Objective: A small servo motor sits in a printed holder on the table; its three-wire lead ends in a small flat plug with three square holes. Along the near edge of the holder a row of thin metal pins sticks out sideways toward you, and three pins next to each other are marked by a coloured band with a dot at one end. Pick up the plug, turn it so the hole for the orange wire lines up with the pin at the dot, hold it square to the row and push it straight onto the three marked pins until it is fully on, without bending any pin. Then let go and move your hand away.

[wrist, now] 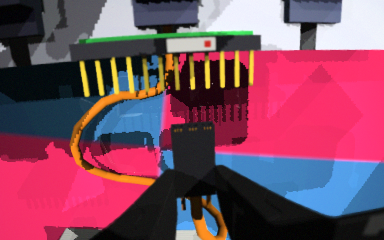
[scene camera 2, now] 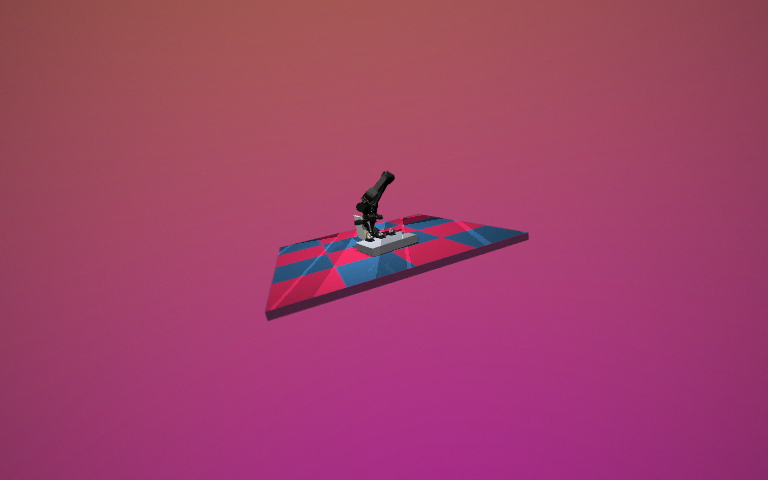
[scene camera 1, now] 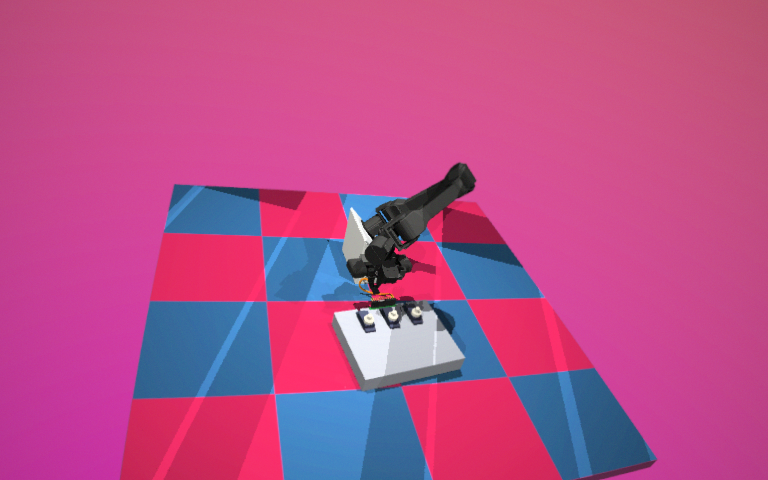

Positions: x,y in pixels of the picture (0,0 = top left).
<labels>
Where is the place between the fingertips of my gripper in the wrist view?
At 194,175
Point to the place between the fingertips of my gripper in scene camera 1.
At 373,287
</labels>
